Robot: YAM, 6 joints.
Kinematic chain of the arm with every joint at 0, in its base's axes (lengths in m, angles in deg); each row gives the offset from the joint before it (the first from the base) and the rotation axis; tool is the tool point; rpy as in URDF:
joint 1: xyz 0 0 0.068 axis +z
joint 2: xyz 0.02 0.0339 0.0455 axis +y
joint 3: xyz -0.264 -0.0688 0 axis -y
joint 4: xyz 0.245 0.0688 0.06 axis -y
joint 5: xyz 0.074 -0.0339 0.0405 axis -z
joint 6: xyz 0.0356 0 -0.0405 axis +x
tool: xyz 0 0 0 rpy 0 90 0
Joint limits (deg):
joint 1: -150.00..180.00
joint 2: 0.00..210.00
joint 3: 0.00..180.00
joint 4: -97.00..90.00
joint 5: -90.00..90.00
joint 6: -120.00..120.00
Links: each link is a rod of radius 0.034 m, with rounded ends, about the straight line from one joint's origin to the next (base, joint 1, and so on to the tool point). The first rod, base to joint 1, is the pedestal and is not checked.
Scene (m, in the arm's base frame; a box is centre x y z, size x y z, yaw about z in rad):
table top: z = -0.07
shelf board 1: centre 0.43 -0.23 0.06 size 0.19 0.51 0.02 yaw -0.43
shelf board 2: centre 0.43 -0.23 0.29 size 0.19 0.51 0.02 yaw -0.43
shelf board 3: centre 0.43 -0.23 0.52 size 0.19 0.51 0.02 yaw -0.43
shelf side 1: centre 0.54 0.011 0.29 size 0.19 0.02 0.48 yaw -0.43
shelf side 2: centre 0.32 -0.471 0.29 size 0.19 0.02 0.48 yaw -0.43
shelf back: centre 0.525 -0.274 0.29 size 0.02 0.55 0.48 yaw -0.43
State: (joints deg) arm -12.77 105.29 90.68 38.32 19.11 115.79
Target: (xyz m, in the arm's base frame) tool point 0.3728 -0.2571 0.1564
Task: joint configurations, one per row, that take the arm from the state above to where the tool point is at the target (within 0.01 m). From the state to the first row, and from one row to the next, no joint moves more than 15 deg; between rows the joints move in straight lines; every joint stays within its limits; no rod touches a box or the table.
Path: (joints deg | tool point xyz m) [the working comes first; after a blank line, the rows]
Joints at the target: -32.97 119.56 68.55 32.49 21.06 115.79
Straight joint move there: touches shelf board 2.

1: -10.90 95.27 80.86 37.53 19.80 115.79 | 0.3859 -0.0866 0.4157
2: -9.04 85.26 71.05 36.74 20.48 115.79 | 0.3433 -0.0672 0.4158
3: -7.17 75.24 61.23 35.95 21.17 115.79 | 0.3004 -0.0508 0.4077
4: -17.34 78.72 50.94 32.41 22.60 115.79 | 0.3010 -0.1083 0.3199
5: -27.51 82.20 40.65 28.88 24.03 115.79 | 0.2694 -0.1566 0.2341
6: -37.68 85.68 30.36 25.35 25.47 115.79 | 0.2129 -0.1838 0.1564
7: -36.11 96.97 43.09 27.73 24.00 115.79 | 0.2666 -0.2124 0.1661
8: -34.54 108.26 55.82 30.11 22.53 115.79 | 0.3205 -0.2372 0.1660
9: -32.97 119.56 68.55 32.49 21.06 115.79 | 0.3728 -0.2571 0.1564

